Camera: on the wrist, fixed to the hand. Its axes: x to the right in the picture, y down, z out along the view.
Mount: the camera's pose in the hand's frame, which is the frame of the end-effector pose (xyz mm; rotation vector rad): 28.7 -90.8 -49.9 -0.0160 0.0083 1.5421
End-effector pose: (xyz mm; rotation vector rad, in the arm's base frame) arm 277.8 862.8 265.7 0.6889 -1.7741 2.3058
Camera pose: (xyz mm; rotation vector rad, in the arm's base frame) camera 274.6 931.7 348.2 0.6130 1.4402 -1.4676
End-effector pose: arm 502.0 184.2 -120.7 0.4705 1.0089 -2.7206
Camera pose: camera 459.8 282.8 -112.6 0.7863 0.3123 -1.3006
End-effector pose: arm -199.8 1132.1 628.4 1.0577 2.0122 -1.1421
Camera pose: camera -297.1 1157.4 666.4 1.9532 0.6487 -0.2302
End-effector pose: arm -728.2 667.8 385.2 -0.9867 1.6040 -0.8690
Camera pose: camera -764.8 608.1 466.8 0.3876 1.7712 0.2289
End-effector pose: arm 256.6 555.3 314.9 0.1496 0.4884 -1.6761
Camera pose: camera 154.8 557.1 280.3 0.3926 0.2334 -0.1598
